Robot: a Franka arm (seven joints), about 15 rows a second.
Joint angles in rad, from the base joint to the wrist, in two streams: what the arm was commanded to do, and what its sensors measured. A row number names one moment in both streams.
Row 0, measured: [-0.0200 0.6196 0.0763 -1.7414 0.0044 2.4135 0.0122]
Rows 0 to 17, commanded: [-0.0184 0.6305 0.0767 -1.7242 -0.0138 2.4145 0.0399]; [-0.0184 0.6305 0.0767 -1.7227 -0.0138 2.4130 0.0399]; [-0.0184 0.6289 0.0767 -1.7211 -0.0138 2.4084 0.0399]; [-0.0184 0.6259 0.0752 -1.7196 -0.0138 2.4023 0.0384]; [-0.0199 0.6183 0.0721 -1.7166 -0.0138 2.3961 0.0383]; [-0.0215 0.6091 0.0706 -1.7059 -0.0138 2.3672 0.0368]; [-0.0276 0.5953 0.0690 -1.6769 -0.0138 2.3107 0.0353]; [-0.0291 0.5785 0.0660 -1.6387 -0.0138 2.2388 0.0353]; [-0.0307 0.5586 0.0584 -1.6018 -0.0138 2.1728 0.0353]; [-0.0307 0.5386 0.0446 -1.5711 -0.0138 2.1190 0.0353]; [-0.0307 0.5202 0.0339 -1.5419 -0.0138 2.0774 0.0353]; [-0.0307 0.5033 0.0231 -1.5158 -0.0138 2.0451 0.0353]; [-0.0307 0.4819 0.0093 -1.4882 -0.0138 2.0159 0.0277]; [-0.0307 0.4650 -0.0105 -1.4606 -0.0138 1.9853 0.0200]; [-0.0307 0.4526 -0.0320 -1.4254 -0.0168 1.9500 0.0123]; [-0.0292 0.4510 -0.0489 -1.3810 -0.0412 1.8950 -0.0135]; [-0.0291 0.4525 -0.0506 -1.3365 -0.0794 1.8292 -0.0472]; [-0.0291 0.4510 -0.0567 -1.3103 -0.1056 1.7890 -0.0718]
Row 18, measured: [-0.0280 0.4486 -0.0431 -1.4106 -0.0397 1.9170 -0.0092]
